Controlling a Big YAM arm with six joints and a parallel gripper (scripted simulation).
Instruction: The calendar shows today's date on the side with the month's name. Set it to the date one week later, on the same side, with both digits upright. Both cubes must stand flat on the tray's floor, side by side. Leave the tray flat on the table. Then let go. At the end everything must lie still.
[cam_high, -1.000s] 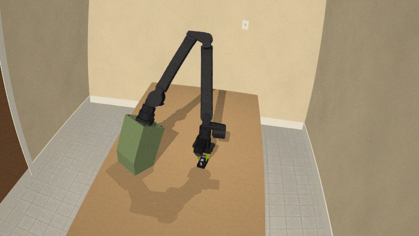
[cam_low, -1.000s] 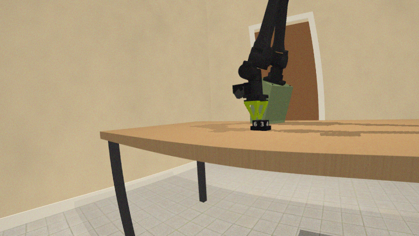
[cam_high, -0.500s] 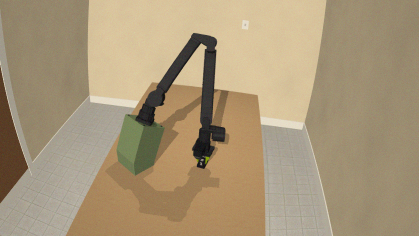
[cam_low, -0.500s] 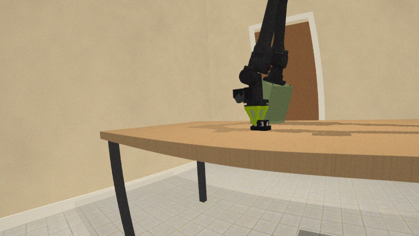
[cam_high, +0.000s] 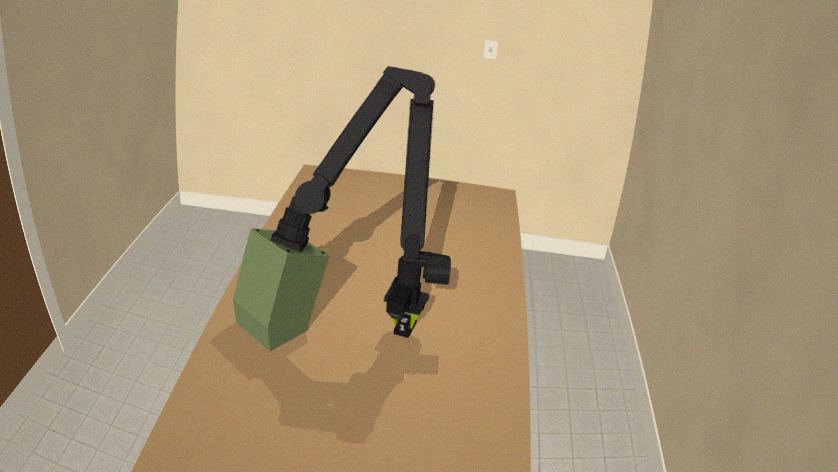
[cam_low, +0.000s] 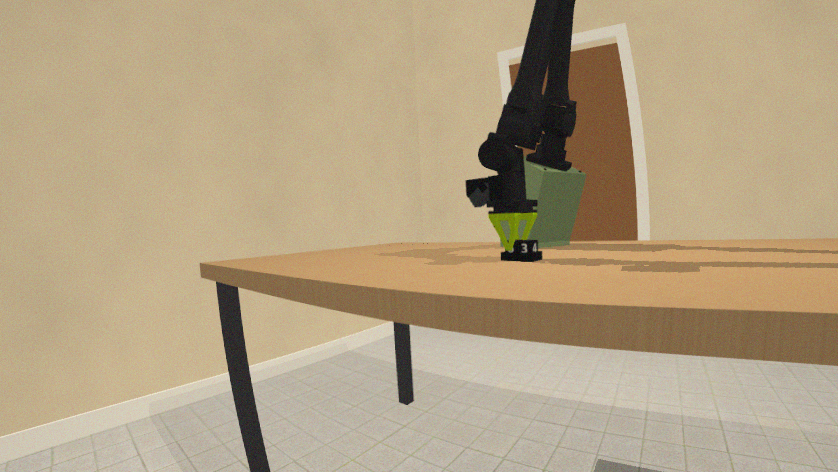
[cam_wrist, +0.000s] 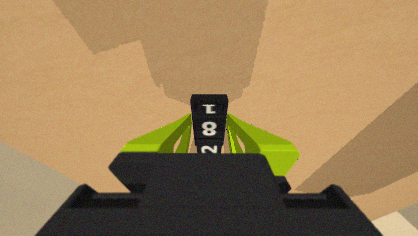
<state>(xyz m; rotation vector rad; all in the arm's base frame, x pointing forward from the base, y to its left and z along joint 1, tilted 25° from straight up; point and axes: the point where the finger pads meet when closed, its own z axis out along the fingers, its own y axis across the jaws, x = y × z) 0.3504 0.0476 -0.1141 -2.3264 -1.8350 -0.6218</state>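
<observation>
Now: hand 20 mm to the right of the black tray and 20 mm above it.
</observation>
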